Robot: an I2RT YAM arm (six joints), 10 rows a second.
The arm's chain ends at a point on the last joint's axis. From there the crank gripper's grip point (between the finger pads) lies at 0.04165 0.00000 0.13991 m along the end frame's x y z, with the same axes.
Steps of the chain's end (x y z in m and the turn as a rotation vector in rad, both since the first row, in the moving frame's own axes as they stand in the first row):
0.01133 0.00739 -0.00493 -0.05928 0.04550 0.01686
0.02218 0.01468 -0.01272 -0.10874 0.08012 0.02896
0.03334 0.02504 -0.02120 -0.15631 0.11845 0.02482
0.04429 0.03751 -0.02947 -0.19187 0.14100 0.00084
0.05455 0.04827 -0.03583 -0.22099 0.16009 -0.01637
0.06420 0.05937 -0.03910 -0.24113 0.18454 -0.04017
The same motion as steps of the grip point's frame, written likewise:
0.01757 0.01637 -0.00723 -0.05928 0.04550 0.01686
0.03298 0.03103 -0.01739 -0.10874 0.08012 0.02896
0.04923 0.04761 -0.02886 -0.15631 0.11845 0.02482
0.06341 0.06358 -0.03924 -0.19187 0.14100 0.00084
0.07639 0.07722 -0.04752 -0.22099 0.16009 -0.01637
0.08955 0.08950 -0.05287 -0.24113 0.18454 -0.04017

